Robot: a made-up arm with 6 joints.
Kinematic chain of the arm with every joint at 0, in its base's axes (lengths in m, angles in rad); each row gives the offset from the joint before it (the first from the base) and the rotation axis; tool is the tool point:
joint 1: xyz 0 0 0.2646 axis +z
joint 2: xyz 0 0 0 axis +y
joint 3: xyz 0 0 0.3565 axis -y
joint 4: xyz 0 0 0 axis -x
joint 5: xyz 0.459 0 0 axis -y
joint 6: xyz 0 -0.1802 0 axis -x
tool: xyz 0 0 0
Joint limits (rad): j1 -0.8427..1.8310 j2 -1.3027..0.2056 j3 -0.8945..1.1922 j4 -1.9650..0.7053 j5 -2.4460..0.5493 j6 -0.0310..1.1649
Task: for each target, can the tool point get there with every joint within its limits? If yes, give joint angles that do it. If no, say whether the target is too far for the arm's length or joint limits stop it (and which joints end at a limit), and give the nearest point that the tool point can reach.
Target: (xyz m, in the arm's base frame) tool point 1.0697 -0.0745 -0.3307
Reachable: no: too far | nearest point 0.4302 -0.0300 0.2750 | short by 0.882 m
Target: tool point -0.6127 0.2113 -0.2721
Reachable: no: joint limits stop it (at a limit: joint 1, joint 2, joint 4) | nearest point -0.1246 0.1989 0.1495 | short by 0.645 m
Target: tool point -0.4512 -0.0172 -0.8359
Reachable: no: too far | nearest point -0.1010 0.1104 0.1291 | short by 1.034 m
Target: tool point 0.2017 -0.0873 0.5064
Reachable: yes | joints 0.2409 -0.9879 -0.6325 -0.7415 -1.6616 0.2568
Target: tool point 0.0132 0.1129 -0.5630
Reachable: no: joint limits stop it (at a limit: joint 2, joint 3) | nearest point 0.0140 0.1195 0.1228 | short by 0.686 m
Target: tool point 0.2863 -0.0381 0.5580
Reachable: yes | joints 0.5303 -0.7075 -0.5931 -0.1681 -1.2044 0.0658
